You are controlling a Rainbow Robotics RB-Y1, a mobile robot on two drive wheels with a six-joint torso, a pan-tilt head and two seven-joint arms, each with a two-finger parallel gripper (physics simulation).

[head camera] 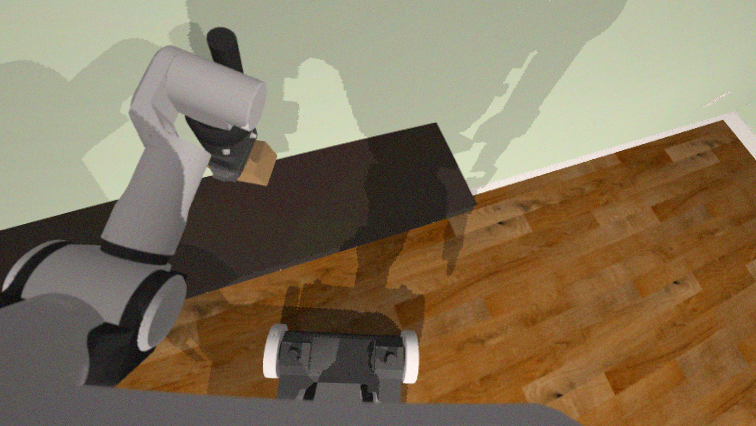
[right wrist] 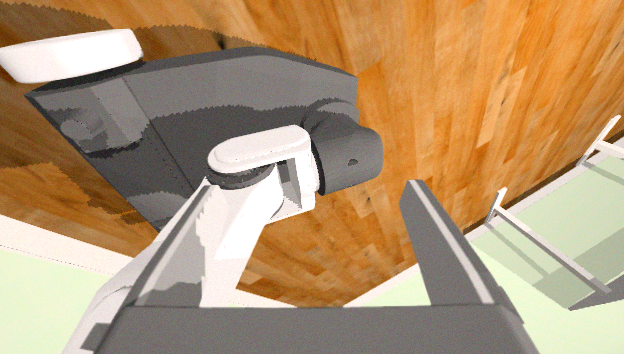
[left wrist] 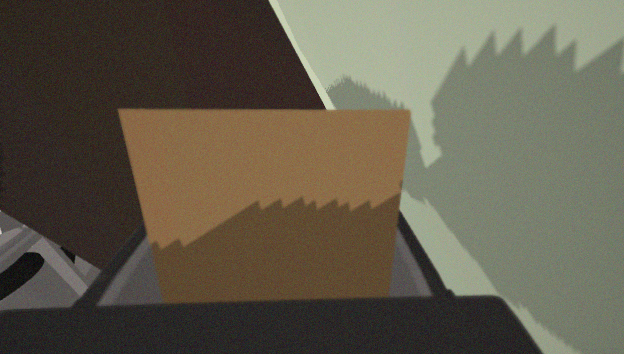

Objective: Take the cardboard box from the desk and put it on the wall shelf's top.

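Where they show: left gripper, fingertip midpoint: [head camera: 239, 162] [left wrist: 285, 189]; right gripper, fingertip midpoint: [right wrist: 312, 194]; robot's base, origin of the base link: [head camera: 343, 351].
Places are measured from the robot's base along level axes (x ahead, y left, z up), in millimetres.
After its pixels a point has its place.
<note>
The cardboard box [head camera: 260, 165] {x 389, y 181, z 886 mm} [left wrist: 270, 160] {x 414, y 271, z 884 mm} is a plain brown block. My left gripper [head camera: 248, 161] {x 415, y 241, z 845 mm} [left wrist: 275, 225] {x 415, y 241, z 845 mm} is shut on it, and the box hides part of the fingers in the left wrist view. In the head camera the box shows left of the middle, in front of a long dark top [head camera: 317, 195] {x 395, y 85, z 751 mm} [left wrist: 150, 55] {x 344, y 312, z 751 mm} along the wall; I cannot tell whether this top is the desk or the wall shelf, nor the exact height of the box over it. My right gripper [right wrist: 312, 194] {x -291, y -224, z 571 mm} is open and empty, with its fingers wide apart.
The pale green wall [head camera: 624, 84] {x 928, y -915, z 736 mm} stands behind the dark top. My wheeled base [head camera: 341, 359] {x -12, y 4, z 191 mm} [right wrist: 260, 85] {x -311, y -168, z 170 mm} is on the wooden floor [head camera: 608, 275] {x 401, y -1379, z 1 mm} [right wrist: 450, 90] {x -1124, y 29, z 1 mm}. A pale bar frame [right wrist: 550, 245] stands by the wall at the right of the right wrist view.
</note>
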